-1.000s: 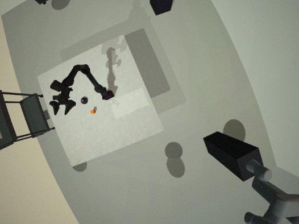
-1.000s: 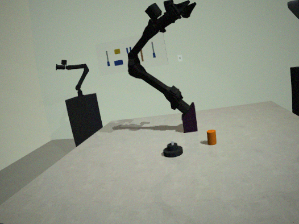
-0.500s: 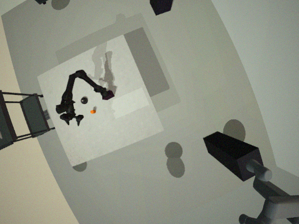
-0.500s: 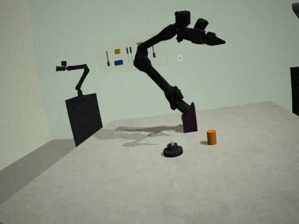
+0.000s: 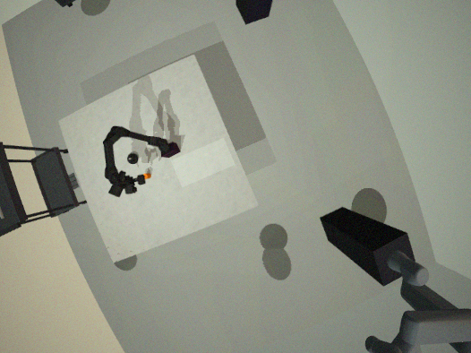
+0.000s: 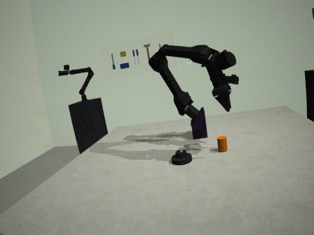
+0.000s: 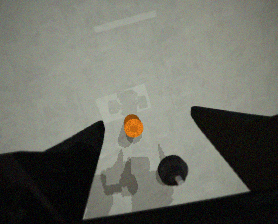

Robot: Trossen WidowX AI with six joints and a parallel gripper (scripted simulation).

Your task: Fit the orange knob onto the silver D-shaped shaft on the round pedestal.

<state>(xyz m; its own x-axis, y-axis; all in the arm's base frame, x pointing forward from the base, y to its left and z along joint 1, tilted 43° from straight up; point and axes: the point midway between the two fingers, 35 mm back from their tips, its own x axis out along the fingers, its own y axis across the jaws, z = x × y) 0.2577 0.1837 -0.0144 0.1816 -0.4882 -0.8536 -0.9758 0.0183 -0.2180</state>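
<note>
Right now the orange knob is 20 mm behind my gripper tip, 40 mm to the right of it and 130 mm below it. From my gripper tip the other things lie so: round pedestal 50 mm ahead, 210 mm to the right, 150 mm below.
</note>
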